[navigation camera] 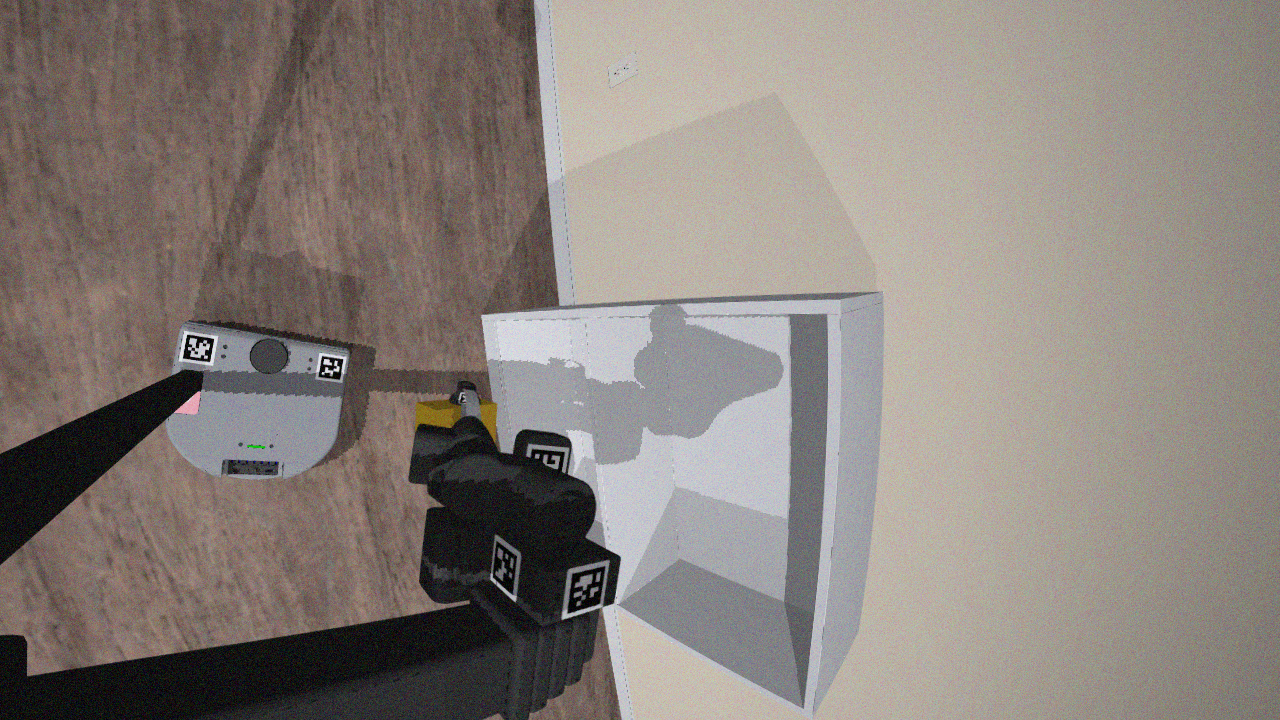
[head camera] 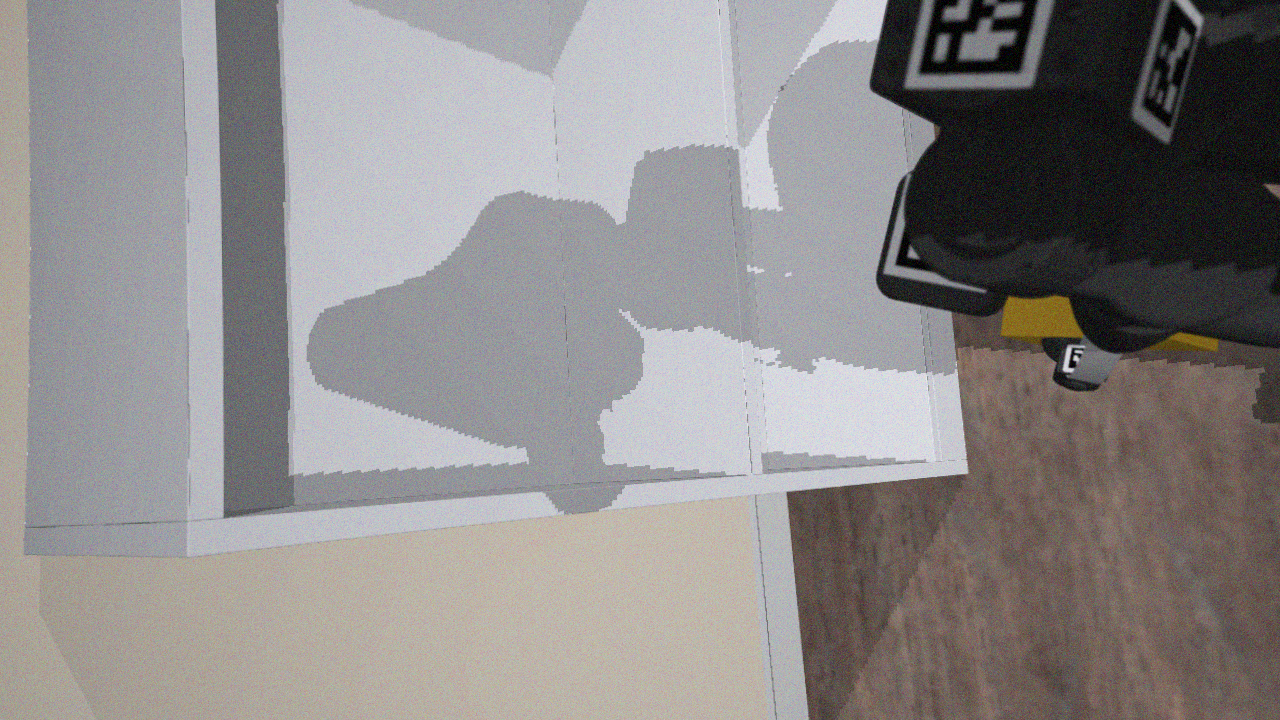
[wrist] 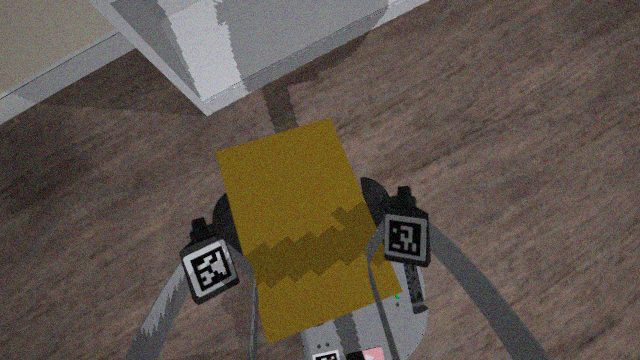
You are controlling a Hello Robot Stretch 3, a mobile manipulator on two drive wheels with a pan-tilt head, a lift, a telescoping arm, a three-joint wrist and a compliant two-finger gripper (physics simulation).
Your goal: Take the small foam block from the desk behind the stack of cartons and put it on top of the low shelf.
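Seen in the pictures: robot's base, origin of the base link: (navigation camera: pixel 268 354).
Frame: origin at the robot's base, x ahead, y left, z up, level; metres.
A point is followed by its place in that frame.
The small foam block (head camera: pixel 1038 317) {x 0.000, y -0.235, z 0.759 m} (navigation camera: pixel 435 412) {x -0.003, y -0.168, z 0.773 m} (wrist: pixel 300 185) is yellow. In the wrist view it sits between the two fingertips, which press on its long sides. My gripper (wrist: pixel 302 209) {x -0.023, y -0.220, z 0.724 m} is shut on it and holds it over the wooden floor, out in front of the low shelf; one finger is hidden behind the wrist in the head and navigation views. The low shelf (head camera: pixel 204 358) {x 0.111, y -0.591, z 1.051 m} (navigation camera: pixel 827 501) {x -0.071, y -0.653, z 1.047 m} (wrist: pixel 225 104) is a white open-fronted unit against the wall. Its flat top shows bare in the head and navigation views. The desk and the cartons do not show.
The beige wall (head camera: pixel 402 608) {x 0.411, y -0.822, z 0.719 m} (navigation camera: pixel 1029 358) {x 0.205, y -0.897, z 1.317 m} with a white baseboard (head camera: pixel 780 600) {x 0.488, y -0.780, z 0.046 m} (navigation camera: pixel 554 205) {x 0.645, y -0.723, z 0.030 m} stands behind the shelf. My grey drive base (navigation camera: pixel 259 411) {x -0.114, y 0.002, z 0.160 m} (wrist: pixel 405 325) is on the floor. My black arm (navigation camera: pixel 358 653) {x -0.082, y -0.037, z 1.054 m} reaches past the shelf's open front, with the wrist close to it.
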